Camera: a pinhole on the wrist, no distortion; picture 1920 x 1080 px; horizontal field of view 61.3 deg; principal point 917.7 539.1 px. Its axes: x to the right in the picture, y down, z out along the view. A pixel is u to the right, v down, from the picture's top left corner.
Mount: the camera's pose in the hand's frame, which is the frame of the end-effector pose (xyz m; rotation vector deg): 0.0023 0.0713 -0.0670 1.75 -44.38 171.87
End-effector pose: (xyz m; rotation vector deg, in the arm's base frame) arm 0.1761 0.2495 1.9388 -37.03 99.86 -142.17
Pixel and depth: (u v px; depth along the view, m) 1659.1 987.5 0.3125
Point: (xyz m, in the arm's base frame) 0.3962 0.1923 2.0788
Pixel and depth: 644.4 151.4 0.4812
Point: 0.2496 -0.1145 2.1404
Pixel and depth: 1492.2 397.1 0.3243
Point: 0.3700 0.0910 2.0224
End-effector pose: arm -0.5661 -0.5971 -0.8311 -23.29 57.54 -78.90
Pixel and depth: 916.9 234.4 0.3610
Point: -0.3749 -0.6998 -0.6460
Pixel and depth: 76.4 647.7 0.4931
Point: -0.4580 -0.9856 -0.5785
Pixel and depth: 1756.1 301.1 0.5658
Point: -0.2351 -0.5047 -0.3806
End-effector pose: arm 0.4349 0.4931 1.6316 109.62 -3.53 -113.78
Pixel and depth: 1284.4 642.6 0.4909
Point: 0.0490 0.6205 1.7029
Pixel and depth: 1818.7 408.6 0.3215
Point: 0.1963 0.5427 1.7968
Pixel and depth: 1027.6 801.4 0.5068
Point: 0.0484 0.6520 1.6150
